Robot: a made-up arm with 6 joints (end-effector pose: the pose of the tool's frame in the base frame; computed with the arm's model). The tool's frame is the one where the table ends. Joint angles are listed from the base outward.
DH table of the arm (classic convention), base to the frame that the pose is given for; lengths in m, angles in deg. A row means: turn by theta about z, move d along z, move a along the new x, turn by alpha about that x. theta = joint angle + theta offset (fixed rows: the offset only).
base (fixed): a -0.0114, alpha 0, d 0, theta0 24.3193
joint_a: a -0.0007, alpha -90, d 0.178, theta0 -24.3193
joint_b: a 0.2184, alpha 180, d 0, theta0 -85.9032
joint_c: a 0.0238, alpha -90, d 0.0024, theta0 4.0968
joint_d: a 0.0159, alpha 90, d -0.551, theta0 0
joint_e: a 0.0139, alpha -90, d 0.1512, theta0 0
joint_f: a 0.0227, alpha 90, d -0.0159, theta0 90
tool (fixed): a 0, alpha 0, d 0.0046, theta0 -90
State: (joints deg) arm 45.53 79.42 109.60 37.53 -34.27 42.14
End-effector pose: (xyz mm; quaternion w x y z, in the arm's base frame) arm 516.8 387.8 582.5 0.7812 -0.5839 -0.1440 0.1674
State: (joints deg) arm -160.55 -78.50 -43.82 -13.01 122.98 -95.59
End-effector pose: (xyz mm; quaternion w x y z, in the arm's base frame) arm -262.5 74.4 526.1 0.6711 -0.6697 -0.3148 0.0449
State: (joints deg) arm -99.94 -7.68 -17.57 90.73 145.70 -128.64
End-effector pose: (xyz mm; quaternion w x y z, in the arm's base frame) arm -101.5 -529.5 496.2 0.8409 0.3752 0.0893 0.3797
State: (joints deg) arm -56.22 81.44 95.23 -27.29 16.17 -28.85
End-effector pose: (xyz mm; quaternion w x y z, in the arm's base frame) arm 292.1 -714.2 333.2 0.7773 0.2926 -0.4335 -0.3497
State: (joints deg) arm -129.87 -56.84 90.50 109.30 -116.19 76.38
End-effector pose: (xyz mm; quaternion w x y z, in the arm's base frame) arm 483.0 509.8 469.3 0.1923 -0.2650 -0.0330 0.9443
